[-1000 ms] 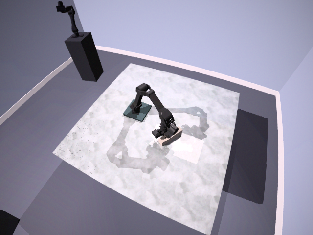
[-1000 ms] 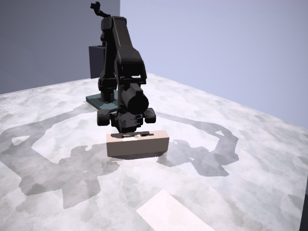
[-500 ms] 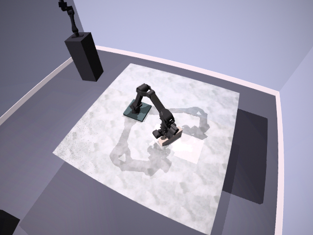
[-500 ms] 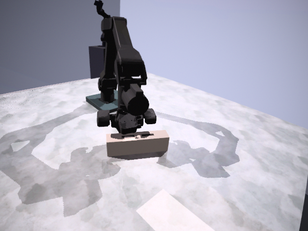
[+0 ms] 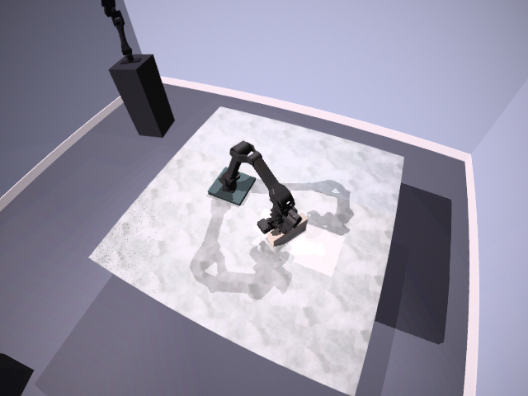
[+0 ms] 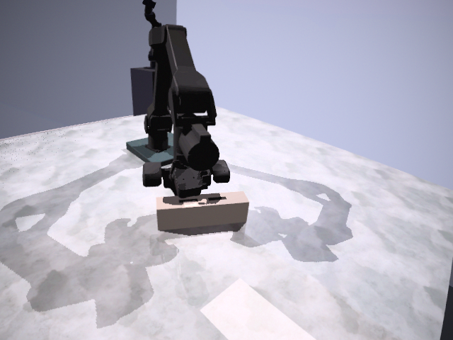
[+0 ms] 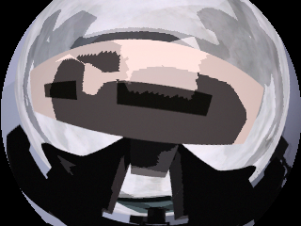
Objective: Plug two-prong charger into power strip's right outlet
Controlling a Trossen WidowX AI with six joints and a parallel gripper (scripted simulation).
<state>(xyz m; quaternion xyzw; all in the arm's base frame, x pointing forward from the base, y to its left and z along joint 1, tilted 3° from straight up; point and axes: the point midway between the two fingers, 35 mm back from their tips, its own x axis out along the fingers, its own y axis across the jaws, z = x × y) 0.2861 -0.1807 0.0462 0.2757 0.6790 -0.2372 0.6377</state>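
The dark charger lies 1 cm ahead of my gripper tip, 1 cm to the right of it and 1 cm above it.
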